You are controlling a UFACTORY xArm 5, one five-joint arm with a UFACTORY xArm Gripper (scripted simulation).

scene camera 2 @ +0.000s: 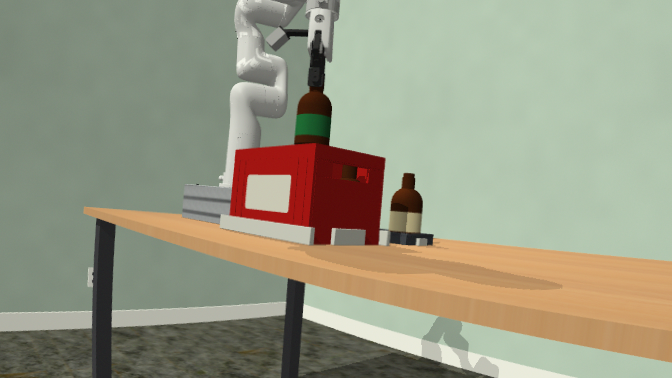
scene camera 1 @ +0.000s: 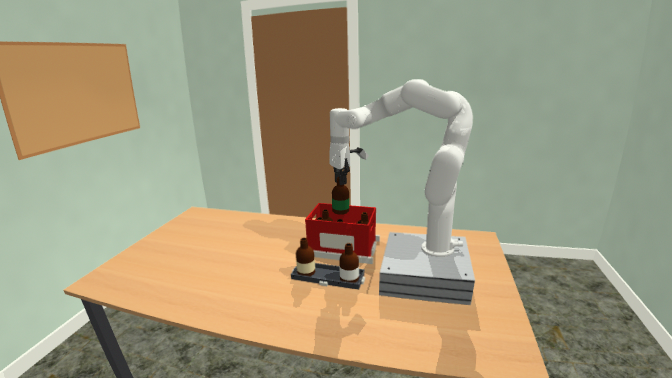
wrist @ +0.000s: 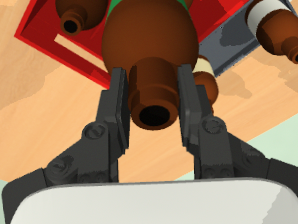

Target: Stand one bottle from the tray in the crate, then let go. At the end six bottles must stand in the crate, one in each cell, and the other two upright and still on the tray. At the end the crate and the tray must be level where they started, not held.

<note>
The pictures show: the gripper, a red crate and a dark tray.
The gripper also shows in scene camera 1 and in the wrist view.
</note>
